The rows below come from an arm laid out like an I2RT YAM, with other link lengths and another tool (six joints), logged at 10 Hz.
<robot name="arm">
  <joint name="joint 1" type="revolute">
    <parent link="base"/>
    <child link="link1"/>
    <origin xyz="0 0 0.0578"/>
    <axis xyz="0 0 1"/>
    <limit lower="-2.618" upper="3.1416"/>
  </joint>
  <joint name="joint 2" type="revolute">
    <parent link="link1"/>
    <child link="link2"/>
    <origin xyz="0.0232 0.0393 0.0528"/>
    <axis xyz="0 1 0"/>
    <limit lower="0" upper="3.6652"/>
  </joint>
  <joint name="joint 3" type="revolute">
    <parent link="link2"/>
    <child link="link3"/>
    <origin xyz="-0.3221 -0.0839 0"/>
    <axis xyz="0 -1 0"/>
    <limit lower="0" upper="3.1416"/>
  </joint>
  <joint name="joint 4" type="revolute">
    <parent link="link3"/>
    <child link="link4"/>
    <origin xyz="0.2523 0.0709 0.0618"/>
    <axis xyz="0 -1 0"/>
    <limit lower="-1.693" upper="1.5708"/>
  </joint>
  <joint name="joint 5" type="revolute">
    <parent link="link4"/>
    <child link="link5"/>
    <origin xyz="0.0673 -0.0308 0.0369"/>
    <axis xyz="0 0 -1"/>
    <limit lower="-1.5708" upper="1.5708"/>
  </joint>
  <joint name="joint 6" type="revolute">
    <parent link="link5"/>
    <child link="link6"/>
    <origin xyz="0.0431 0 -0.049"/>
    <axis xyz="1 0 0"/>
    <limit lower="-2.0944" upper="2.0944"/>
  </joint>
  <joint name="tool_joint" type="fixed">
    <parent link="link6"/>
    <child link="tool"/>
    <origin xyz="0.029 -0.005 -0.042" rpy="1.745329 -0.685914 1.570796"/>
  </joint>
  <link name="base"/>
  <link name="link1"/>
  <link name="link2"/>
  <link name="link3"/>
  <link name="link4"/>
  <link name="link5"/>
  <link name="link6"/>
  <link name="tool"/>
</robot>
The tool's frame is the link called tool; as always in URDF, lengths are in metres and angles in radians.
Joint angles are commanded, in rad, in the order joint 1, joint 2, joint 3, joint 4, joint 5, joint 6. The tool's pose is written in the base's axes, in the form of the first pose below.
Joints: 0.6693, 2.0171, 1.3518, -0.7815, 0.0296, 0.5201
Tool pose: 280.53 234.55 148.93 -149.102 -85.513 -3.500
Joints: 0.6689, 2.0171, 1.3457, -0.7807, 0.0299, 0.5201
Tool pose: 279.52 233.53 147.66 -149.196 -85.490 -3.057
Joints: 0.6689, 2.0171, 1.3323, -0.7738, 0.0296, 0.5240
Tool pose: 277.57 232.21 144.74 -149.400 -85.182 -2.528
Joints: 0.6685, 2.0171, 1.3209, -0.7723, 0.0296, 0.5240
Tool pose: 275.52 230.41 142.43 -149.529 -85.150 -1.690
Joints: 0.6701, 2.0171, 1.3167, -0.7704, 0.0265, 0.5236
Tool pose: 274.38 230.50 141.58 -149.308 -85.232 -1.438
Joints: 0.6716, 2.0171, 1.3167, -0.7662, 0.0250, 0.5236
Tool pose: 274.44 231.38 141.45 -149.118 -85.312 -1.765
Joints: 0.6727, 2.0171, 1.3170, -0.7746, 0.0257, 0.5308
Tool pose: 273.25 231.23 141.81 -149.469 -84.852 -1.130
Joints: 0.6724, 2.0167, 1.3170, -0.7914, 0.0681, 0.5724
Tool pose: 272.97 228.96 141.97 -153.423 -82.522 -0.705
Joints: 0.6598, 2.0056, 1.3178, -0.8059, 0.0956, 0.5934
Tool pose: 275.14 223.41 145.98 -156.163 -80.473 -1.181
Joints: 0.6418, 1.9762, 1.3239, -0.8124, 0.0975, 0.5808
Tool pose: 278.81 217.43 157.16 -156.228 -80.048 -3.648
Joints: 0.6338, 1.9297, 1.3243, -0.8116, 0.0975, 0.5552
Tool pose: 278.87 212.76 172.55 -155.126 -81.347 -7.539
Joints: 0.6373, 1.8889, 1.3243, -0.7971, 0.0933, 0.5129
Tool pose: 277.78 211.84 185.59 -152.621 -84.729 -11.831
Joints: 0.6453, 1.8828, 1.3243, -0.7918, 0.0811, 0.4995
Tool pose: 275.92 214.39 187.59 -150.988 -86.143 -12.472
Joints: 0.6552, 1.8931, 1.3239, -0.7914, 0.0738, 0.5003
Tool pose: 274.02 218.01 184.20 -150.300 -86.719 -11.437
